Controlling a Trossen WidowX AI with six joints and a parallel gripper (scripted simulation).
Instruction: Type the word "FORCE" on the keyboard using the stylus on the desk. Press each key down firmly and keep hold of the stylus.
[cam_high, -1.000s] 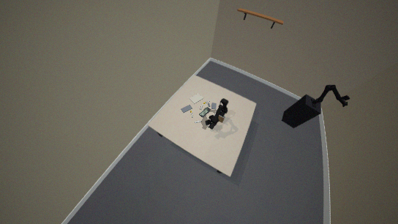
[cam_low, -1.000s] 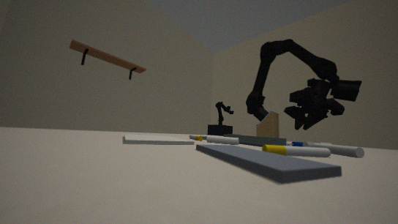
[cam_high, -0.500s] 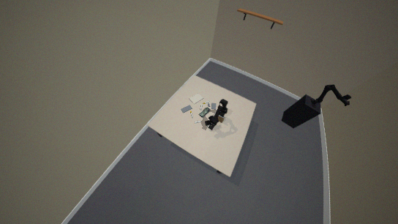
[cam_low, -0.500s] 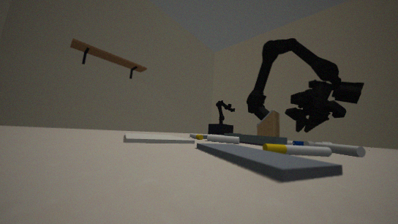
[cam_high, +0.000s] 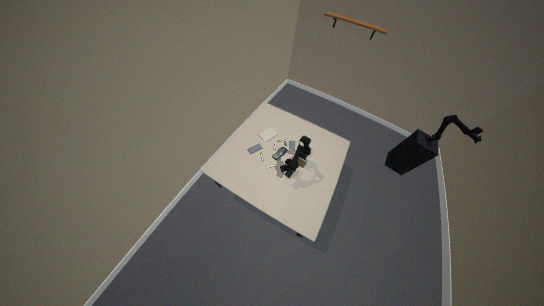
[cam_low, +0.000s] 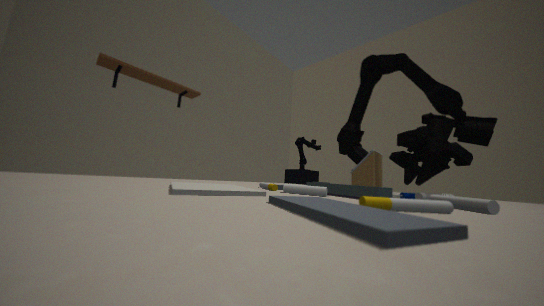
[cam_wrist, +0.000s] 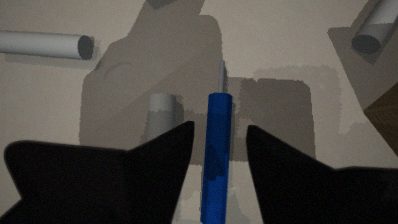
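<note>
My gripper tip is now 1 cm short of the blue stylus, 1 cm to the left of it and 3 cm above it. The rest, counted from my gripper tip: flat grey slab: 42 cm ahead, 3 cm to the left, 3 cm below.
</note>
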